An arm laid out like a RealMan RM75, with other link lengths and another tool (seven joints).
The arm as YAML. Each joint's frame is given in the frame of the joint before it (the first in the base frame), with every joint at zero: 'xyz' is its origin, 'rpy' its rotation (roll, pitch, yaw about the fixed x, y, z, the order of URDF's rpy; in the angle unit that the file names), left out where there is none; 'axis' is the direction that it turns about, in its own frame. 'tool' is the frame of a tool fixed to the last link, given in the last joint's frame.
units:
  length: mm
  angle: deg
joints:
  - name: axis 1
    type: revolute
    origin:
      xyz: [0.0, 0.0, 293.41]
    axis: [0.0, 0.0, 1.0]
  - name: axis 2
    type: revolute
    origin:
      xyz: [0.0, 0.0, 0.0]
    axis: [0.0, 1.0, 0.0]
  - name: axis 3
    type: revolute
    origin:
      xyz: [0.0, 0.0, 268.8]
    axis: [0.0, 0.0, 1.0]
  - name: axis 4
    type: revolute
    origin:
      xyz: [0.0, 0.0, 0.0]
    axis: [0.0, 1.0, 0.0]
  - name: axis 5
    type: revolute
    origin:
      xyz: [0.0, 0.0, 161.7]
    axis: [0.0, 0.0, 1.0]
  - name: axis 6
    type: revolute
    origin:
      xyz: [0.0, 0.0, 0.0]
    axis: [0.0, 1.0, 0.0]
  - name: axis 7
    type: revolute
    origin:
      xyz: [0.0, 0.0, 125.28]
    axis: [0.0, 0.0, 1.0]
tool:
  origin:
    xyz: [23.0, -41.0, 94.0]
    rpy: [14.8, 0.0, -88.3]
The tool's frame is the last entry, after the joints.
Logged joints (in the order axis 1, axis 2, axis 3, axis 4, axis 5, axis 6, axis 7), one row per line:
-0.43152, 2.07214, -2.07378, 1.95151, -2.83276, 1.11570, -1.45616
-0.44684, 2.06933, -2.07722, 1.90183, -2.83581, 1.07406, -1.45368
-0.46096, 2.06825, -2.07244, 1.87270, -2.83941, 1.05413, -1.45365
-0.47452, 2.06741, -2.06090, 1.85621, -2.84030, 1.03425, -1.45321
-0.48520, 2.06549, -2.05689, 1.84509, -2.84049, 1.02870, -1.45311
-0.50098, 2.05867, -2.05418, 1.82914, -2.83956, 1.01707, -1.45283
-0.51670, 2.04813, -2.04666, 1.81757, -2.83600, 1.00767, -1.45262
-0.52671, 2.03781, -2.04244, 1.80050, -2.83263, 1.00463, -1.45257
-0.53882, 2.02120, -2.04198, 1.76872, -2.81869, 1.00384, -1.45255
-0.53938, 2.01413, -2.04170, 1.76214, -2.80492, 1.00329, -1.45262
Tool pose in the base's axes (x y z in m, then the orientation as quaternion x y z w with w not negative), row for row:
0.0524, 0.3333, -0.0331, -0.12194, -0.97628, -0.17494, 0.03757
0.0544, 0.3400, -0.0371, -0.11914, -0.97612, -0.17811, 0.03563
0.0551, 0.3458, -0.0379, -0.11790, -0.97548, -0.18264, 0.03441
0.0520, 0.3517, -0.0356, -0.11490, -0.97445, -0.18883, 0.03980
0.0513, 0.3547, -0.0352, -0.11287, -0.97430, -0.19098, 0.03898
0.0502, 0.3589, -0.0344, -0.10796, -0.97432, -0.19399, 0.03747
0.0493, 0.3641, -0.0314, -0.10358, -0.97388, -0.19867, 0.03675
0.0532, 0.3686, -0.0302, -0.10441, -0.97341, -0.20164, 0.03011
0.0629, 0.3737, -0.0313, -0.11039, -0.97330, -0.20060, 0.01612
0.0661, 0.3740, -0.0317, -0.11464, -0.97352, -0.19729, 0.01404
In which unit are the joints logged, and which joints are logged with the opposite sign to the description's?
The joints are logged in radians. Opposite sign: axis 1, axis 4, axis 6, axis 7.
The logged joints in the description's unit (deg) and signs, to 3 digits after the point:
24.724, 118.725, -118.819, -111.813, -162.305, -63.925, 83.432
25.602, 118.564, -119.016, -108.967, -162.480, -61.539, 83.290
26.411, 118.502, -118.742, -107.298, -162.686, -60.397, 83.288
27.188, 118.454, -118.081, -106.353, -162.737, -59.258, 83.263
27.800, 118.344, -117.851, -105.716, -162.748, -58.940, 83.257
28.704, 117.953, -117.696, -104.802, -162.695, -58.274, 83.241
29.605, 117.349, -117.265, -104.139, -162.491, -57.735, 83.229
30.178, 116.758, -117.023, -103.161, -162.298, -57.561, 83.226
30.872, 115.806, -116.997, -101.340, -161.499, -57.516, 83.225
30.904, 115.401, -116.981, -100.963, -160.710, -57.484, 83.229

